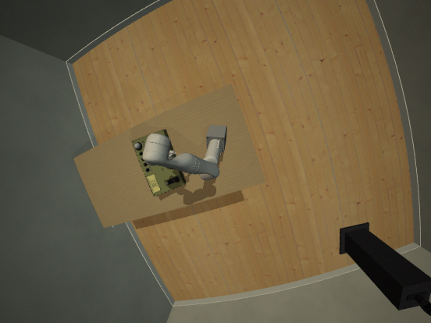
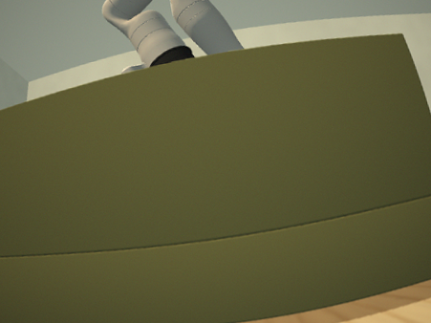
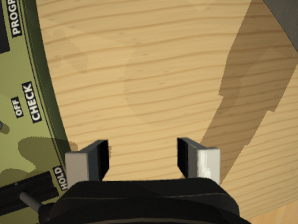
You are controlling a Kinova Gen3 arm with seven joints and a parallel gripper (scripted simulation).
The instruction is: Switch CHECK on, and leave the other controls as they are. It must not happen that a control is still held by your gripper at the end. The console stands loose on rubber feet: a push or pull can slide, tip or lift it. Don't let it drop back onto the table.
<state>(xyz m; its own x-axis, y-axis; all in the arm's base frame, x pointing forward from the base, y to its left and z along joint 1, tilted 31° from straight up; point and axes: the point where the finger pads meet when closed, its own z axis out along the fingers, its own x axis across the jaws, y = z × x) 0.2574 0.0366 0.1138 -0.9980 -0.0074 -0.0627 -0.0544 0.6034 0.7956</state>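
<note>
Now: the check toggle 17 cm ahead of my hand, 11 cm below it and 2 cm to the left of it. From my hand the other things lie so: black ball lever 13 cm to the left, 13 cm ahead, 9 cm below; mode push button 22 cm to the right, 20 cm ahead, 10 cm below; olive console 21 cm ahead, 13 cm below, 4 cm to the right.
</note>
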